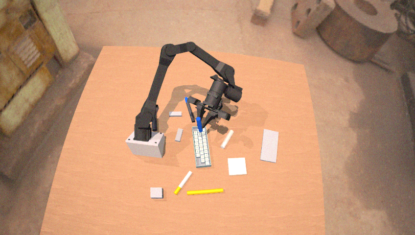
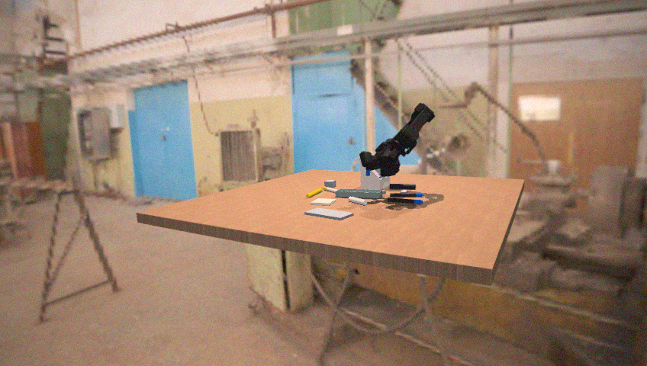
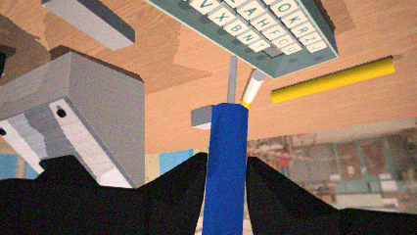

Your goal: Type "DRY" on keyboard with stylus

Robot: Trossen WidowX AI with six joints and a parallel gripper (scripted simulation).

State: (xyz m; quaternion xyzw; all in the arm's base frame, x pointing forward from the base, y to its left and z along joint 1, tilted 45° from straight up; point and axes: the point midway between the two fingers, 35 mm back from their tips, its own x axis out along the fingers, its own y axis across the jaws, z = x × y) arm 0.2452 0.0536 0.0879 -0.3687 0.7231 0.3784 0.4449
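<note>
My gripper tip is now 13 cm short of the white cylinder, 11 cm above it and 1 cm to the right of it. Round my gripper tip: blue stylus: 1 cm below; then stylus tip: 5 cm below, 1 cm ahead; then white pad: 18 cm ahead, 12 cm to the right, 11 cm below.
</note>
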